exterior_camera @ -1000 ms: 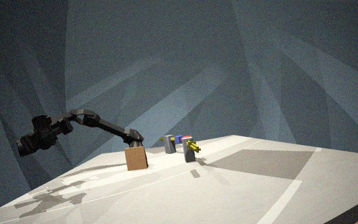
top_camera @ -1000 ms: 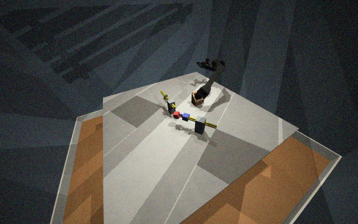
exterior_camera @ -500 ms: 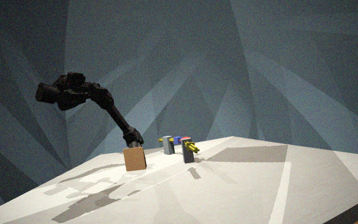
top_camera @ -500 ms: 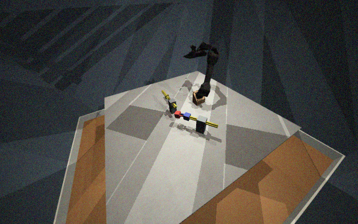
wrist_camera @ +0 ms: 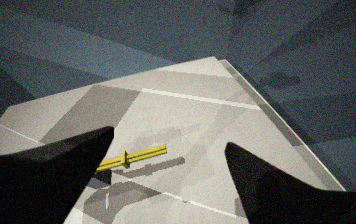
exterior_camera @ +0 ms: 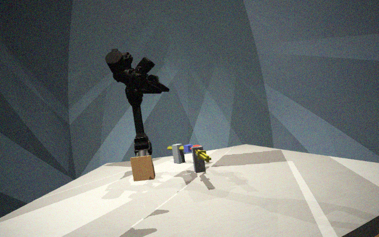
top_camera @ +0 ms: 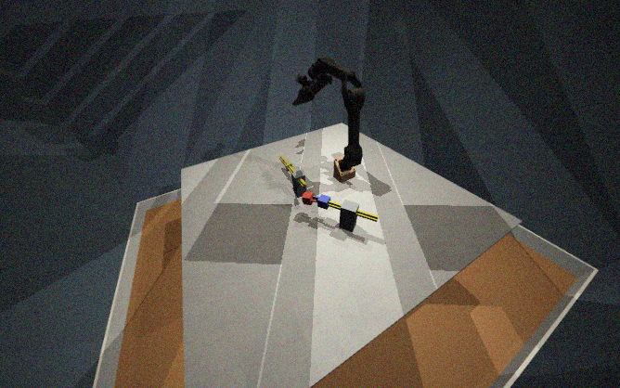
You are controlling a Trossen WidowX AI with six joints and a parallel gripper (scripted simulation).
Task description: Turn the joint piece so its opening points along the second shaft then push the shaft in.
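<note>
Now: the red joint piece 12 cm ahead of my gripper tip, 41 cm to the left of it and 26 cm below it.
</note>
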